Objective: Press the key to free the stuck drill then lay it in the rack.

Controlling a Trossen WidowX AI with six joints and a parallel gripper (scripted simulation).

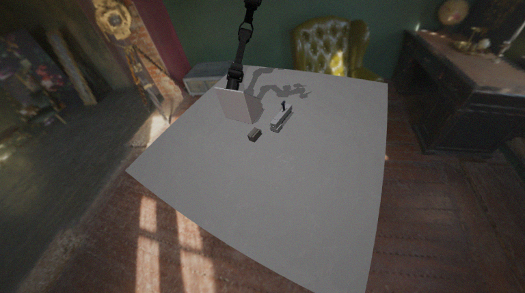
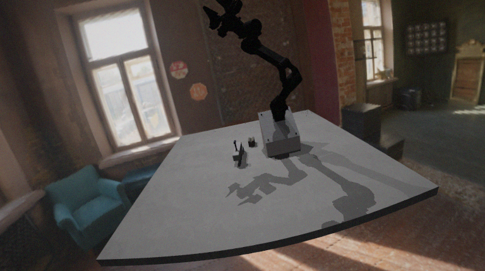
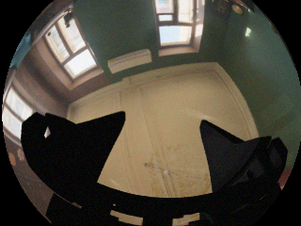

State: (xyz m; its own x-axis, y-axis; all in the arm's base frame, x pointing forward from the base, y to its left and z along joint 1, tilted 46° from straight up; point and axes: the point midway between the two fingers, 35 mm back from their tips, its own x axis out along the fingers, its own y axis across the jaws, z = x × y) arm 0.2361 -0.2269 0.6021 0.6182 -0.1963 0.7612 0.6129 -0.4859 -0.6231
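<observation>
Now: the drill 2 cm ahead of my gripper tip, 28 cm to the right of it and 75 cm below it. The rest, counted from my gripper tip: light-grey slotted block: 3 cm ahead, 26 cm to the right, 76 cm below; then dark ribbed block: 7 cm behind, 42 cm to the right, 78 cm below.
</observation>
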